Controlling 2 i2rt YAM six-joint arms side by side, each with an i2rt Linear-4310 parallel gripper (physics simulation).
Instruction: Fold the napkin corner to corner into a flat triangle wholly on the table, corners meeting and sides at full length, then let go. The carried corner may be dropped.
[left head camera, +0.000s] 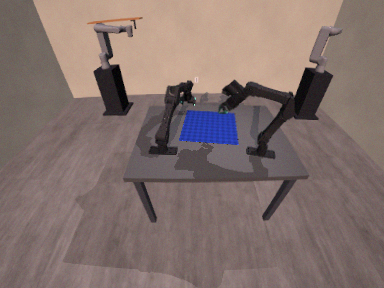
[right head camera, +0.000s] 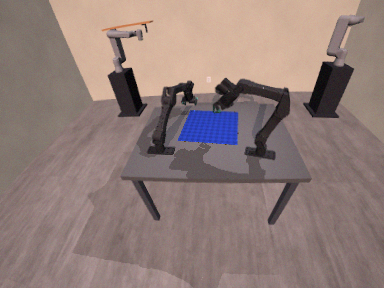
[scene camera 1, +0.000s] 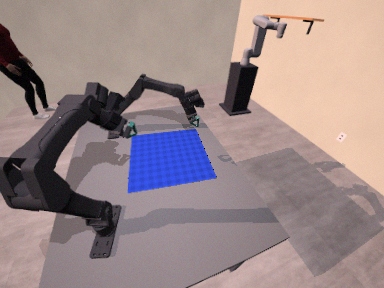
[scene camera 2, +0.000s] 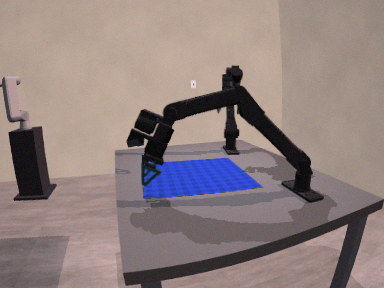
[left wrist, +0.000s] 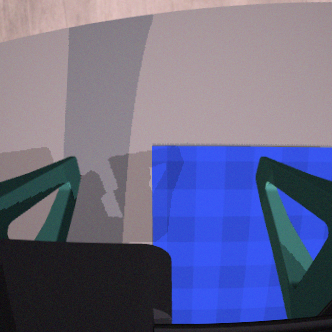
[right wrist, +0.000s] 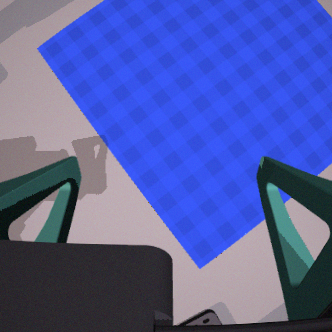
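Observation:
The blue checked napkin (left head camera: 209, 127) (right head camera: 210, 127) (scene camera 1: 170, 160) (scene camera 2: 205, 177) (left wrist: 210, 225) (right wrist: 190, 110) lies flat and unfolded as a square on the table. My left gripper (left head camera: 188, 103) (right head camera: 190, 101) (scene camera 1: 195, 122) (scene camera 2: 150, 172) (left wrist: 167, 166) is open, fingers pointing down, above the napkin's far left corner as seen in the head views; that corner shows between its fingers in the left wrist view. My right gripper (left head camera: 223, 111) (right head camera: 217, 109) (scene camera 1: 132, 129) (scene camera 2: 228, 111) (right wrist: 168, 165) is open and empty, higher above the table. A napkin corner shows low between its fingers in the right wrist view.
The grey table (left head camera: 280, 167) (scene camera 1: 200, 240) (scene camera 2: 200, 250) carries both arm bases at its near side in the head views. Black pedestals (left head camera: 112, 90) (left head camera: 310, 92) with grey arms stand on the floor behind it. A person (scene camera 1: 20, 70) stands at the left in scene camera 1.

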